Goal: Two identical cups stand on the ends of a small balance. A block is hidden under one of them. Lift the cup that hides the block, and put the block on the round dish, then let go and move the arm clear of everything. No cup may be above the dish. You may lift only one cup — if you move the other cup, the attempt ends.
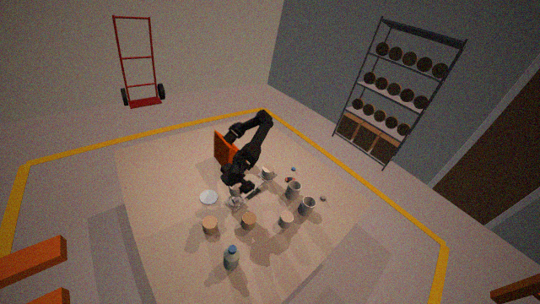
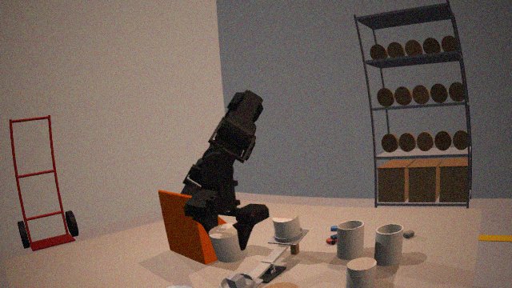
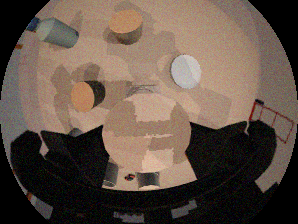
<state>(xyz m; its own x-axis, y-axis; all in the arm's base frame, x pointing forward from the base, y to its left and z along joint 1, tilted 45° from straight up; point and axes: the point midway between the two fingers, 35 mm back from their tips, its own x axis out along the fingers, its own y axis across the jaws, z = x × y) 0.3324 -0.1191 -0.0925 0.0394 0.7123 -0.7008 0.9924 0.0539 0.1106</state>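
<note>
My gripper tip is 10 mm to the right of the small grey block and 100 mm above it. Round my gripper tip: bottle: 250 mm ahead, 190 mm to the right, 20 mm below; round dish: 120 mm behind, 90 mm to the right, 130 mm below; balance: 20 mm behind, 140 mm to the left, 100 mm below.
</note>
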